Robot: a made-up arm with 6 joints. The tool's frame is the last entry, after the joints.
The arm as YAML. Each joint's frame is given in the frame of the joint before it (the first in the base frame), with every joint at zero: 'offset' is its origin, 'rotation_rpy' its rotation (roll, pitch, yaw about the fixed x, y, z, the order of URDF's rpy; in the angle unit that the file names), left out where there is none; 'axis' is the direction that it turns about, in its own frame. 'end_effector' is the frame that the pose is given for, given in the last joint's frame.
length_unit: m
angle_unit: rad
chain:
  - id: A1
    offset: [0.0, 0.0, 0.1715]
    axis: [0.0, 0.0, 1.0]
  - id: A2
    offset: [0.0, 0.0, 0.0]
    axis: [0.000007, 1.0, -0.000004]
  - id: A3
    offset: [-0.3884, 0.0, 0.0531]
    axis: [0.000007, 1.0, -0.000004]
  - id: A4
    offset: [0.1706, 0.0, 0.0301]
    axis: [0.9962, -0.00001, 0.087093]
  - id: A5
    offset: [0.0, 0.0, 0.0]
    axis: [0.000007, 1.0, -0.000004]
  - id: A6
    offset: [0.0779, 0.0, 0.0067]
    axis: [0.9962, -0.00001, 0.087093]
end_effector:
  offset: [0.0, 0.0, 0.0]
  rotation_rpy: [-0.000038, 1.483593, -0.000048]
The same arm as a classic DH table. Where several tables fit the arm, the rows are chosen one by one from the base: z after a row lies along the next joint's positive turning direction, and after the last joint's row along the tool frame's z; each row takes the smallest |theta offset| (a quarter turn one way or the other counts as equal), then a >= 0, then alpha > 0; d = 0 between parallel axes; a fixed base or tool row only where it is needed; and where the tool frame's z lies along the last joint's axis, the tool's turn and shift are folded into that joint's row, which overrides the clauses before.
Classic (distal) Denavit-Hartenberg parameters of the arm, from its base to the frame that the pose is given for. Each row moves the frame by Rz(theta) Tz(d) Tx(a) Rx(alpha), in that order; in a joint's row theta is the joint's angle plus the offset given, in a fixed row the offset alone. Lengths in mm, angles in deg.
A1: d 171.5  theta_offset 0.00  a 0.0  alpha -90.00
A2: d 0.0  theta_offset 7.78  a -392.0  alpha 0.00
A3: d 0.0  theta_offset 77.22  a -15.1  alpha 90.00
A4: d 172.6  theta_offset 0.00  a 0.0  alpha -90.00
A5: d 0.0  theta_offset 0.00  a 0.1  alpha 90.00
A6: d 78.2  theta_offset 0.00  a 0.0  alpha 0.00

